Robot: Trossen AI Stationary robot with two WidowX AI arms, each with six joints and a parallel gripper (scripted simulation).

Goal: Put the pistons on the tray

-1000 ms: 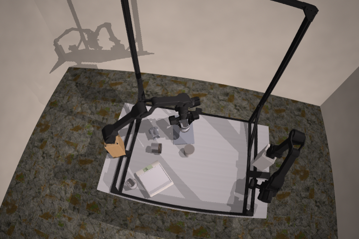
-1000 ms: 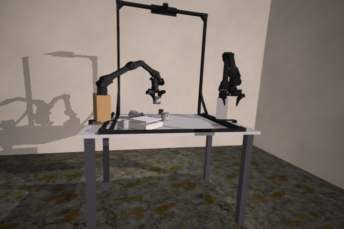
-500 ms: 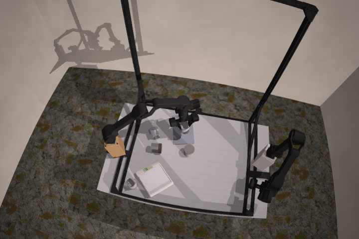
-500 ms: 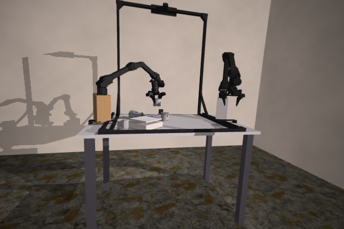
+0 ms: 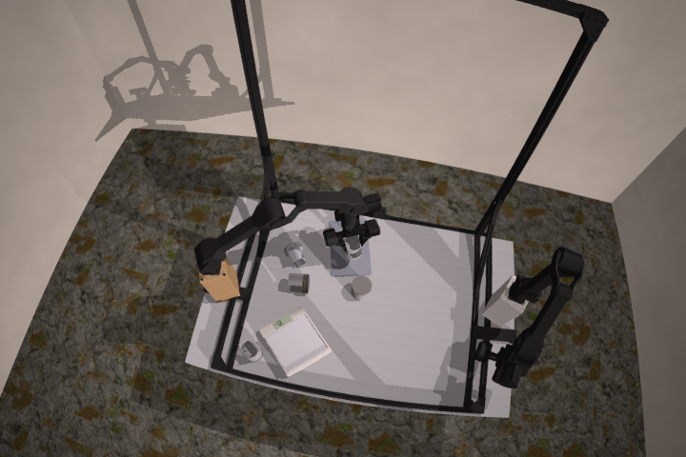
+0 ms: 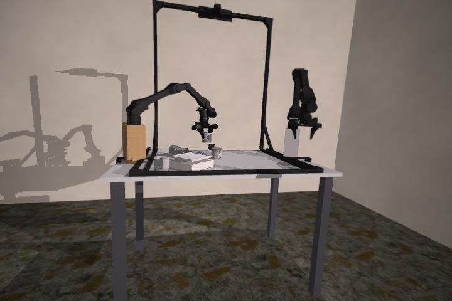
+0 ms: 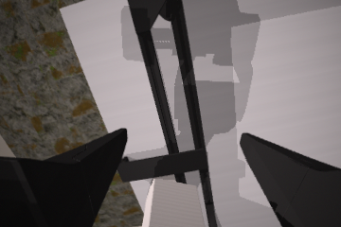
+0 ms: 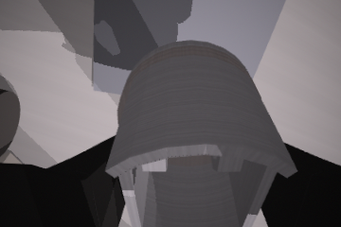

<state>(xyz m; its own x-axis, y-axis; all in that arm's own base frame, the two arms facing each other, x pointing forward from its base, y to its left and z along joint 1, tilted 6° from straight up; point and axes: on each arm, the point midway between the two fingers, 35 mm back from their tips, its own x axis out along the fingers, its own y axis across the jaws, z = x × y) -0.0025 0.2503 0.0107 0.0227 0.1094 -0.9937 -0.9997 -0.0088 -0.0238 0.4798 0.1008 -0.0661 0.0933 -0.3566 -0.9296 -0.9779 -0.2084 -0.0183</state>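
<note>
My right gripper is now 60 mm past the flat steel tray, 10 mm to the left of it and 150 mm above it.
</note>
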